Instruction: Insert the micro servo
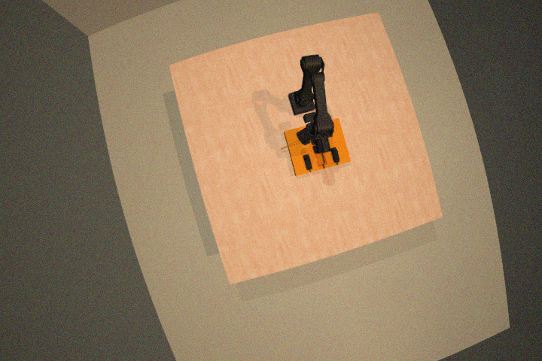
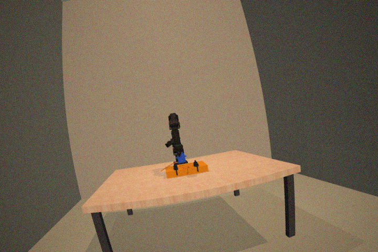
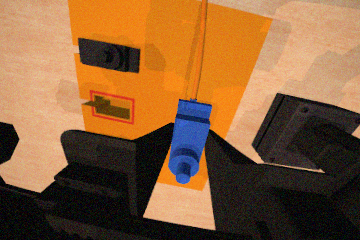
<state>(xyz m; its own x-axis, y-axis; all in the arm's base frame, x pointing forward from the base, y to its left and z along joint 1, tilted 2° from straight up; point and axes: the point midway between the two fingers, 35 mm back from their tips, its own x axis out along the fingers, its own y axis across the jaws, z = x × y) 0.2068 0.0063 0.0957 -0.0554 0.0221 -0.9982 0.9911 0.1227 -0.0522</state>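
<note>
My gripper tip is 10 mm short of the robot deck, 30 mm to the right of it and 100 mm above it.
</note>
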